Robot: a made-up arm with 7 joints.
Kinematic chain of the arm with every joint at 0, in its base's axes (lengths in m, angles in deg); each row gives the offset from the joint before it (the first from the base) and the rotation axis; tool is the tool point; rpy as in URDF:
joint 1: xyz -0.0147 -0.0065 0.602 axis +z
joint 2: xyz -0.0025 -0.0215 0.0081 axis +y
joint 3: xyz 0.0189 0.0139 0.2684 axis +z
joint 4: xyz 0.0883 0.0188 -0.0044 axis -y
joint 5: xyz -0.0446 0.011 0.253 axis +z
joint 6: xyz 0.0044 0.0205 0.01 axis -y
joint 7: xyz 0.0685 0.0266 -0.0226 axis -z
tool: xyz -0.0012 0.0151 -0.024 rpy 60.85 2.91 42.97
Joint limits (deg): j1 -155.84..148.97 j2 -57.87..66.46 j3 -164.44..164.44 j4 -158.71..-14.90 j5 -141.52..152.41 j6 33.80..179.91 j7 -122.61..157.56
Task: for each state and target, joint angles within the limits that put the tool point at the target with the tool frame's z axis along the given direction. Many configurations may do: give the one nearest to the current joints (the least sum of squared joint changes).
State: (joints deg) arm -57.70 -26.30 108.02 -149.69 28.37 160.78 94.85
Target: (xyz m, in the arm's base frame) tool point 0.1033 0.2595 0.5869 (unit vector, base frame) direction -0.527 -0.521 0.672
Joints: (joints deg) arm -58.68 0.18 118.33 -158.71 30.79 146.65 131.32
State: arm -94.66 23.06 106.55 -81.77 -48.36 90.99 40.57
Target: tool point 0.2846 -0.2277 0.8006 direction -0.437 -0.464 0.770
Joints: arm -130.89 35.58 109.64 -105.78 -53.63 85.11 68.97
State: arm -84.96 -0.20 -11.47 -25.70 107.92 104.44 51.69
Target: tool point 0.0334 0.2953 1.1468 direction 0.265 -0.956 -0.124
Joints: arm -85.89 -31.86 26.46 -14.90 126.40 69.71 88.58
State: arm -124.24 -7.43 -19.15 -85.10 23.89 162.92 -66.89
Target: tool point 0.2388 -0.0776 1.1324 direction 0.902 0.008 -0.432
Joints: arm -154.64 -57.40 17.15 -71.87 -3.06 179.66 -85.66
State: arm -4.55 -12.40 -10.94 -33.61 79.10 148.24 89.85
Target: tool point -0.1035 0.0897 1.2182 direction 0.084 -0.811 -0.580
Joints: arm -48.47 -18.98 -17.31 -14.90 46.37 162.82 74.68
